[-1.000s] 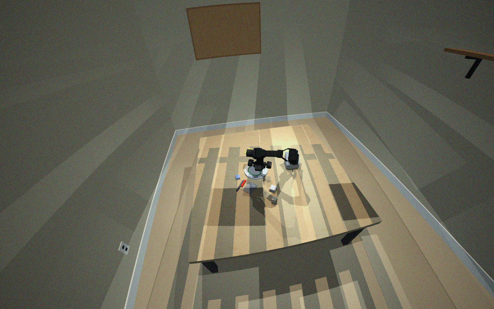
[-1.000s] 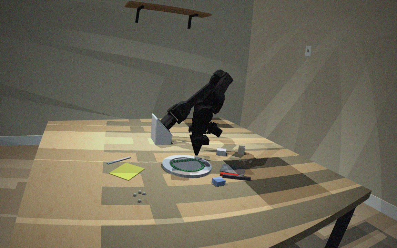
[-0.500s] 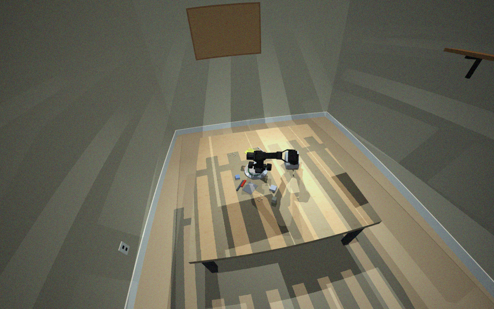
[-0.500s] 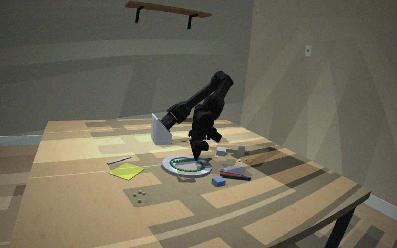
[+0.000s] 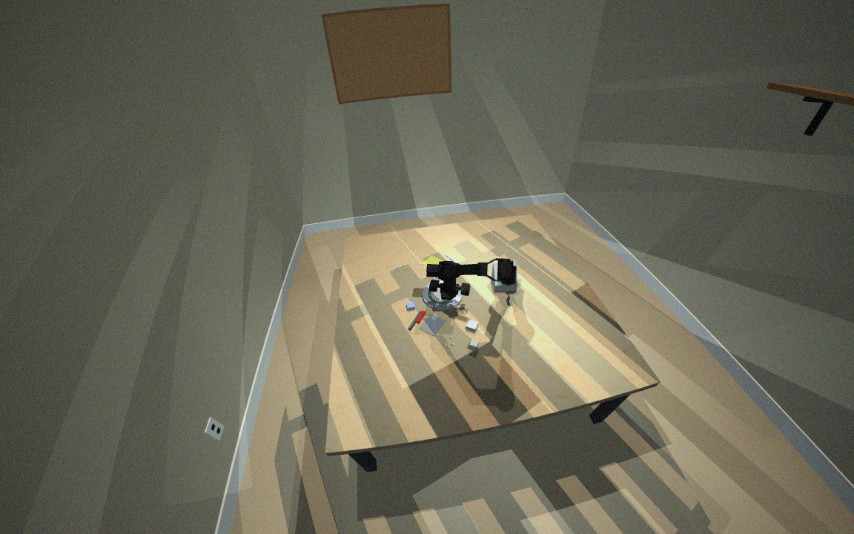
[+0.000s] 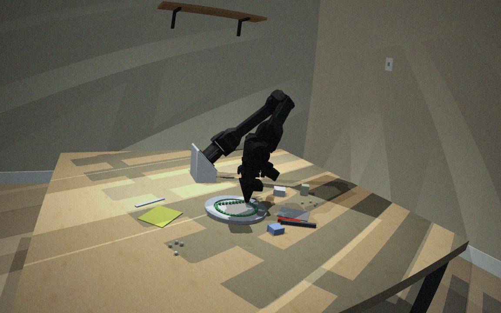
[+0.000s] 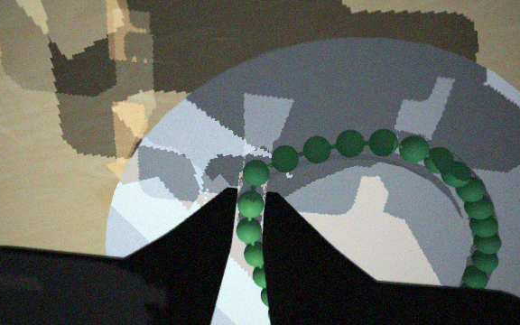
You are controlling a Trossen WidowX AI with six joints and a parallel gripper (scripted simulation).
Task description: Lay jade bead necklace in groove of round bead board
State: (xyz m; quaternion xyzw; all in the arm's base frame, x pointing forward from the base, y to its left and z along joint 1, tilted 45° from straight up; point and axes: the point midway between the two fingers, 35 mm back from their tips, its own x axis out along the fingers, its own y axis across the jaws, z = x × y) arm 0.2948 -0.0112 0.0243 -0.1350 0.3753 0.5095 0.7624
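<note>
Right now my gripper tip is 5 cm to the left of the round grey bead board, 2 cm short of it and 1 cm above it. Also, from my gripper tip: grey plate (12 cm ahead, 11 cm to the left, 1 cm below); then blue block (19 cm ahead, 2 cm to the right, 1 cm below); then red and black pen (17 cm ahead, 6 cm to the left, 1 cm below).
</note>
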